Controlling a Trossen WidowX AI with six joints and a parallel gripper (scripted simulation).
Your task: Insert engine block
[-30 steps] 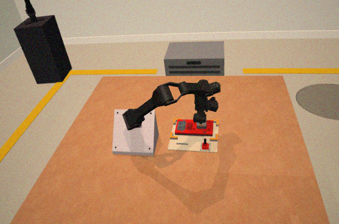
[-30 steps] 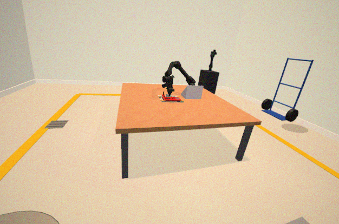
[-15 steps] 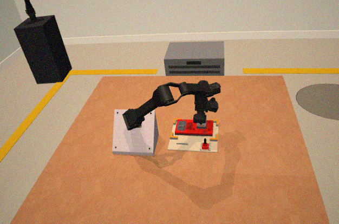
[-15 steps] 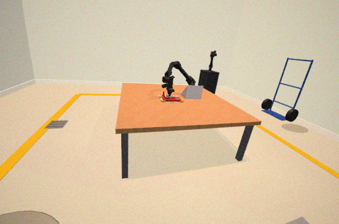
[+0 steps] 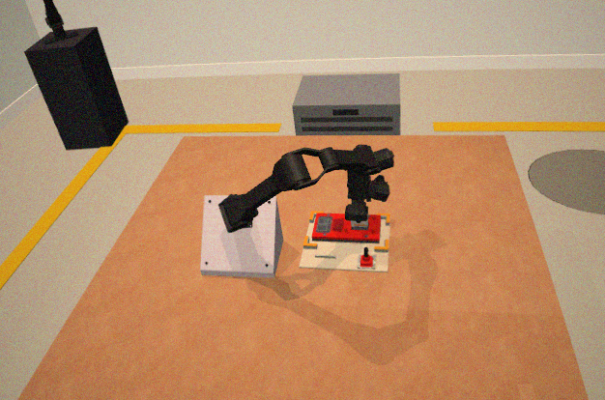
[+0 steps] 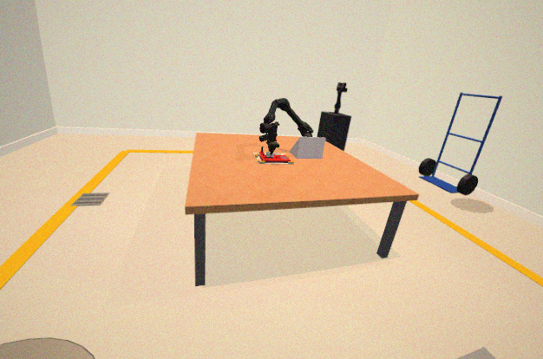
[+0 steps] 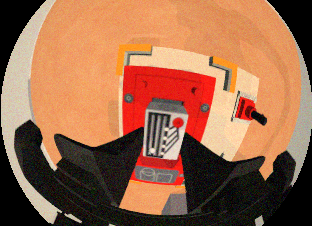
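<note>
My gripper tip is 40 mm above the cream base board, 30 mm to the left of it and 30 mm past it. Also, from my gripper tip: grey engine block: 10 mm below.
</note>
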